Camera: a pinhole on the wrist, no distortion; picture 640 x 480 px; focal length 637.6 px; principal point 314.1 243.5 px. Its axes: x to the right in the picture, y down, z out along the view. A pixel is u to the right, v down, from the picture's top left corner.
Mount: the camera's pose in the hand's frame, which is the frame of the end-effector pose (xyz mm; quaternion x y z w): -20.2 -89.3 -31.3 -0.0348 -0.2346 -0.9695 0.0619
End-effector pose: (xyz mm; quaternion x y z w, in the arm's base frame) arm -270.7 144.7 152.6 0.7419 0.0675 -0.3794 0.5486
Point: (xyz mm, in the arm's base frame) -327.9 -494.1 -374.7
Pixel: outside the picture
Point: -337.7 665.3 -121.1
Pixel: behind the camera
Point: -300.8 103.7 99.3
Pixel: 50 258
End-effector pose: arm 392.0 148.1 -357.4 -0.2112 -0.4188 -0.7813 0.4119
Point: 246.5 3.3 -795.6
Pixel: behind the camera
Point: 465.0 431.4 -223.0
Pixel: 461 303
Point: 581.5 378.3 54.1
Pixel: 229 117
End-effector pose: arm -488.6 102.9 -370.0 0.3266 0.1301 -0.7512 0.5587
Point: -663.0 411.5 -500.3
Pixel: behind the camera
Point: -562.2 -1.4 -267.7
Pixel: 208 328
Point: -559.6 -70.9 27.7
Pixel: 474 324
